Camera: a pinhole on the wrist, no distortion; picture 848 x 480 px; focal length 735.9 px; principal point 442.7 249.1 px. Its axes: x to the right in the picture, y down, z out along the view. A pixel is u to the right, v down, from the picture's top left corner.
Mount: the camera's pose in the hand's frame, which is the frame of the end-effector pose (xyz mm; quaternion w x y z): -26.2 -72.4 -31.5 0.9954 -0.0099 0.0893 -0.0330
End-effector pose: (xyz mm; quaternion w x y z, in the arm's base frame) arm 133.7 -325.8 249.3 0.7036 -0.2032 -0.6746 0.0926
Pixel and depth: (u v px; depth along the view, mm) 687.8 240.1 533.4
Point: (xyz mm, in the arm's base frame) -316.6 -228.3 508.5
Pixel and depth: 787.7 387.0 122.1
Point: 53.2 -338.3 319.7
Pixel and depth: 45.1 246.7 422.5
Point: -305.7 -375.5 114.4
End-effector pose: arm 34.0 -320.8 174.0 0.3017 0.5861 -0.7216 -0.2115
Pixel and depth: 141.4 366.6 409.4
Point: -231.0 -227.4 -131.7
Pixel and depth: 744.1 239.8 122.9
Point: 27.4 -385.5 73.9
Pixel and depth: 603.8 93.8 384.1
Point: -99.3 -487.8 -147.8
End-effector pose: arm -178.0 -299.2 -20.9 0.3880 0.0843 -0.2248 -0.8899
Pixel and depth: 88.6 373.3 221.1
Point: -199.6 -151.4 145.7
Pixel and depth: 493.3 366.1 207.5
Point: -275.9 -239.7 112.0
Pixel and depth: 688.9 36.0 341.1
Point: -480.6 -201.6 155.0
